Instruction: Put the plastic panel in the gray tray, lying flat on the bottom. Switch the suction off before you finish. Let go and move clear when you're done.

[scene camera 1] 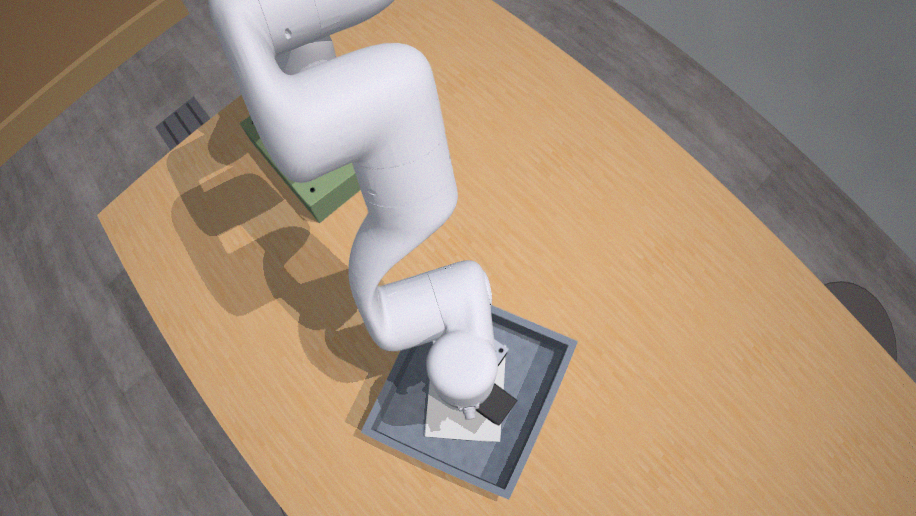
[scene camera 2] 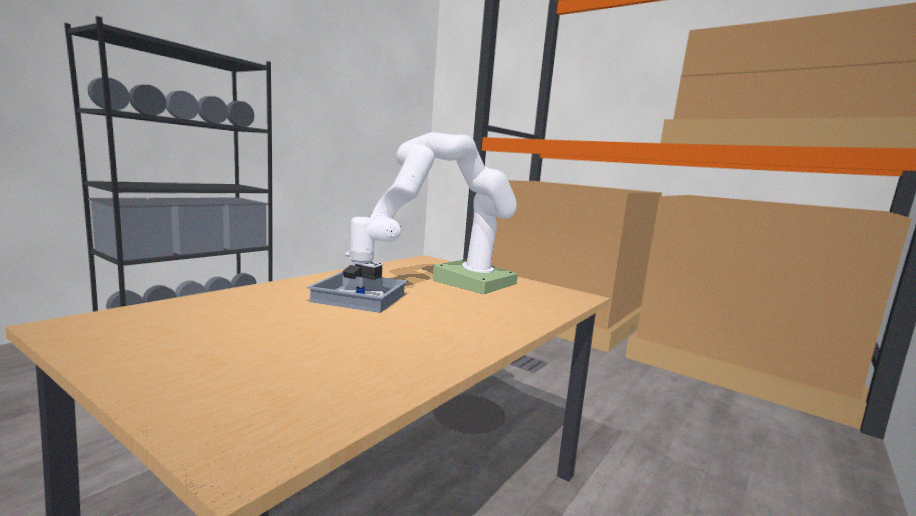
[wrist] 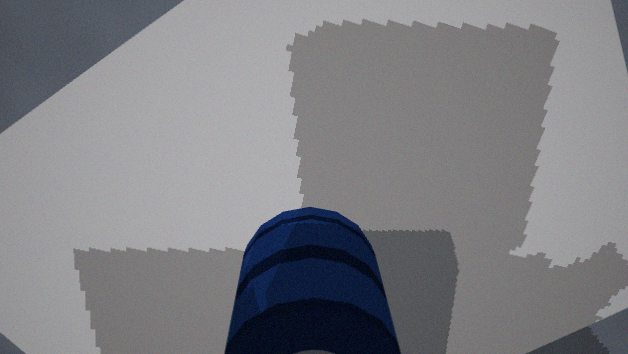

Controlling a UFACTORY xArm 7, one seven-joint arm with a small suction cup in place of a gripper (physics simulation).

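Places are measured from the arm's base along level axes (x ahead, y left, z up), in millimetres.
Pixels of known places: hand, tool point: point(wrist: 308, 243); arm's base, link origin: point(scene camera 2: 477, 268).
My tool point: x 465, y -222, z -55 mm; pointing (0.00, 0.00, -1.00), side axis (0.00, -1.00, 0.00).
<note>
For each thing: its middle in the pictures, then the offset to it from my tool point. Level surfaces: height alone.
- white plastic panel, body centre: point(wrist: 308, 254) point(scene camera 1: 466, 391) point(scene camera 2: 360, 296) 0 mm left, 1 mm ahead, 8 mm up
- gray tray, body centre: point(wrist: 291, 282) point(scene camera 1: 471, 390) point(scene camera 2: 359, 291) 3 mm left, 8 mm ahead, 26 mm up
- wooden table, surface height: 1 mm up
The white plastic panel point(scene camera 1: 480, 435) point(scene camera 2: 373, 292) point(wrist: 175, 150) lies level inside the gray tray point(scene camera 1: 540, 416) point(scene camera 2: 346, 301) point(wrist: 50, 40), at or very close to its bottom, with its edges inside the walls. My gripper, a blue suction cup point(scene camera 2: 360, 290) point(wrist: 311, 220), points down and touches the panel's upper face. I take it as shut on the panel; the suction itself cannot be seen. In scene camera 1 the wrist hides the cup and part of the panel. In scene camera 2 the tray's front wall hides the panel's lower side.
The tray's walls stand around the low wrist and its dark block point(scene camera 1: 498, 403) point(scene camera 2: 368, 271). The green base point(scene camera 1: 330, 192) point(scene camera 2: 474, 277) carries the arm on the wooden table point(scene camera 1: 608, 256) point(scene camera 2: 288, 365). Shelving and large brown boxes stand beyond the table.
</note>
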